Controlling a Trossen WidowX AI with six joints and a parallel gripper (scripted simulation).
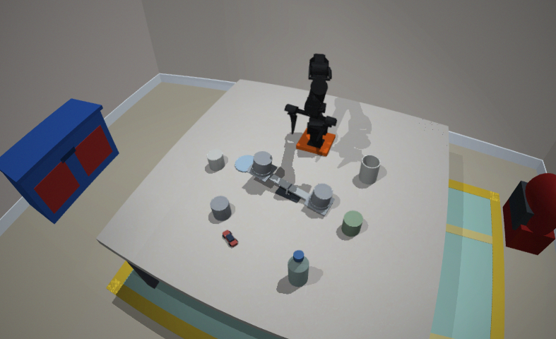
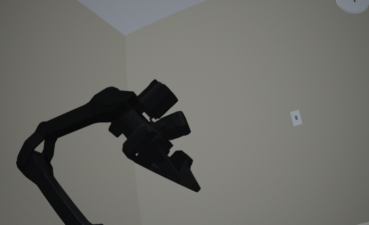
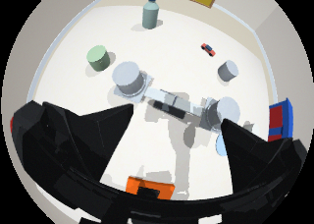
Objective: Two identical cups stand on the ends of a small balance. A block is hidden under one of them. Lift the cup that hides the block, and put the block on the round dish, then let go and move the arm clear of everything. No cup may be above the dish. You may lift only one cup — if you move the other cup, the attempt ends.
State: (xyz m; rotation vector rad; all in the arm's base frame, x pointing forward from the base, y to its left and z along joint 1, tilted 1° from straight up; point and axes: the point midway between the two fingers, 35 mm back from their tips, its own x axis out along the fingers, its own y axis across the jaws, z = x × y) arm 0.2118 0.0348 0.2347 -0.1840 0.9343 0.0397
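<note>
Now: gripper tip 9 cm short of the grey block, 10 cm to the right of it and 19 cm above it. The rest, counted from my gripper tip: pale blue round dish: 27 cm to the right, 23 cm below; then toy car: 36 cm ahead, 13 cm to the right, 22 cm below; then green cylinder: 14 cm ahead, 24 cm to the left, 19 cm below.
</note>
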